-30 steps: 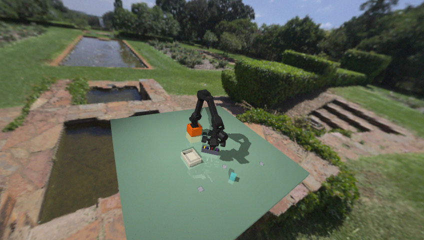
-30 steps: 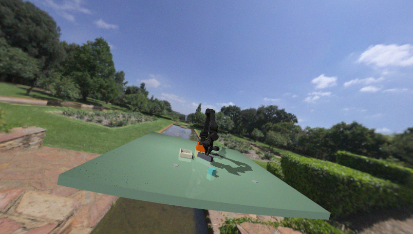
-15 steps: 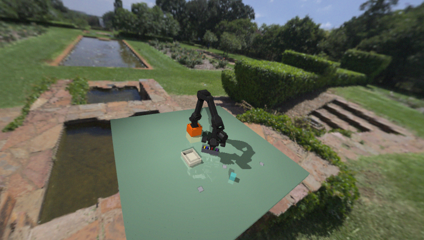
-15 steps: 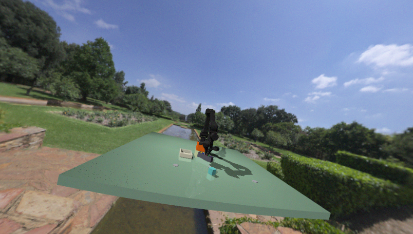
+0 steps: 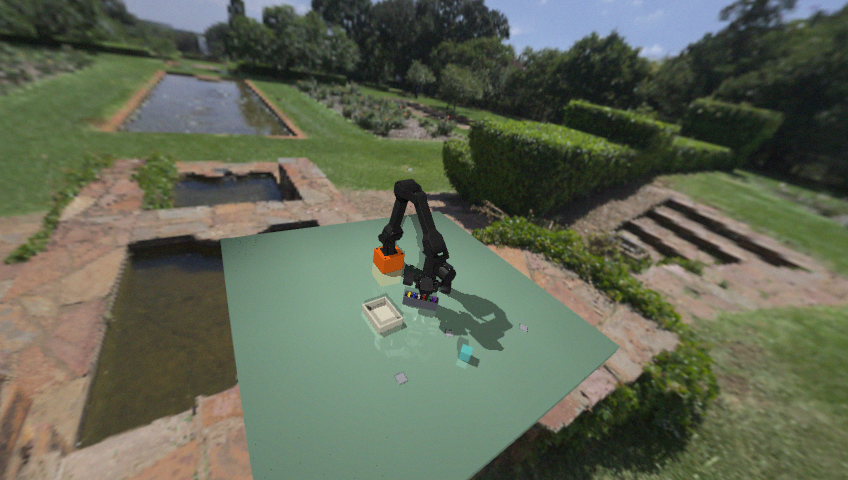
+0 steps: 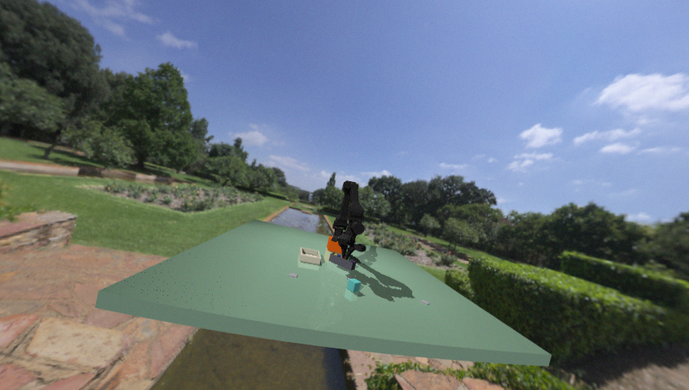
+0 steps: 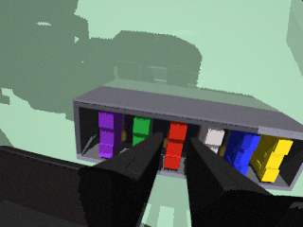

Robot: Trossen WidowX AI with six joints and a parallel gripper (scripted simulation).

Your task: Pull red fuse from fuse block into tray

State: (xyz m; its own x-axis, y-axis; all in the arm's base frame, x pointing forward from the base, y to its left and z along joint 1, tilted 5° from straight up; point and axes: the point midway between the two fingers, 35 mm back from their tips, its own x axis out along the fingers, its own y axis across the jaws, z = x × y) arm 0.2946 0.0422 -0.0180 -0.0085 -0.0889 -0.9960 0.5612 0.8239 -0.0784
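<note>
Right now the red fuse is 1 cm below my gripper tip. From my gripper tip the other things lie so: blue fuse (3 cm to the right, 2 cm behind, 1 cm below); white fuse (2 cm to the right, 1 cm below, 1 cm behind); green fuse (2 cm to the left, 1 cm below, 1 cm ahead).
</note>
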